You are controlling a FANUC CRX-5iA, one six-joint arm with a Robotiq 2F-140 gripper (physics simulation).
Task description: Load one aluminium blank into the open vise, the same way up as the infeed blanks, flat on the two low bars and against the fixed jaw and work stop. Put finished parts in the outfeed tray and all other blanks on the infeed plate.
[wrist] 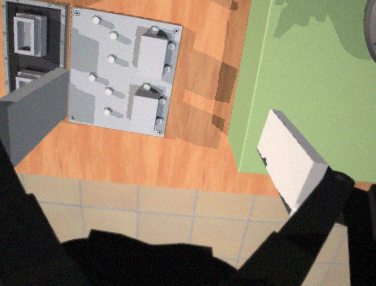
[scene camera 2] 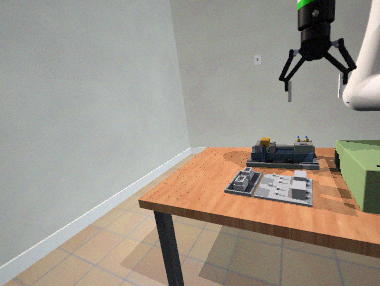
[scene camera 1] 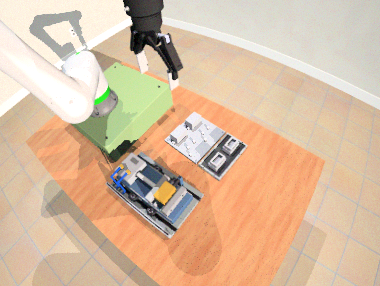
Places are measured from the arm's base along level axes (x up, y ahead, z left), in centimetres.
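Where they show: gripper, fingertip midpoint: (wrist: 168, 111) (scene camera 2: 313, 99) (scene camera 1: 158, 78); arm's base, origin of the base link: (scene camera 1: 102, 103).
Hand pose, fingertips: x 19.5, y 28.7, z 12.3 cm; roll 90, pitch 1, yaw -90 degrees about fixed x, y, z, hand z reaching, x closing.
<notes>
Things, the pixels of their top centre, and the offset from my fingertips.
- infeed plate, middle of its top: (wrist: 120, 76) (scene camera 1: 195, 135) (scene camera 2: 284, 186) dx -29.6, dy +8.2, dz +6.4 cm
- vise, middle of its top: (scene camera 1: 148, 182) (scene camera 2: 280, 141) dx -20.5, dy +13.6, dz -21.5 cm
My gripper (scene camera 1: 158, 71) (scene camera 2: 315, 88) (wrist: 168, 111) is open and empty, high above the table's edge near the green base. Two light grey blanks stand on the infeed plate (scene camera 1: 213, 132) (scene camera 2: 266, 188) (wrist: 82, 107), in its row nearer the green base: one blank (scene camera 1: 193, 121) (scene camera 2: 299, 190) (wrist: 145, 114) nearer the table edge, the other blank (scene camera 1: 178, 136) (scene camera 2: 300, 175) (wrist: 152, 55) nearer the vise. The vise (scene camera 1: 151, 175) (scene camera 2: 282, 156) has a yellow block on top; its low bars cannot be made out.
The dark outfeed tray (scene camera 1: 219, 177) (wrist: 65, 37) adjoins the infeed plate and holds two hollow-topped parts (scene camera 1: 217, 161) (scene camera 1: 231, 144); a finger partly covers one in the wrist view. Small pins stand on the infeed plate. The green base (scene camera 1: 132, 90) (scene camera 2: 365, 170) (wrist: 310, 85) stands beside the vise and plate.
</notes>
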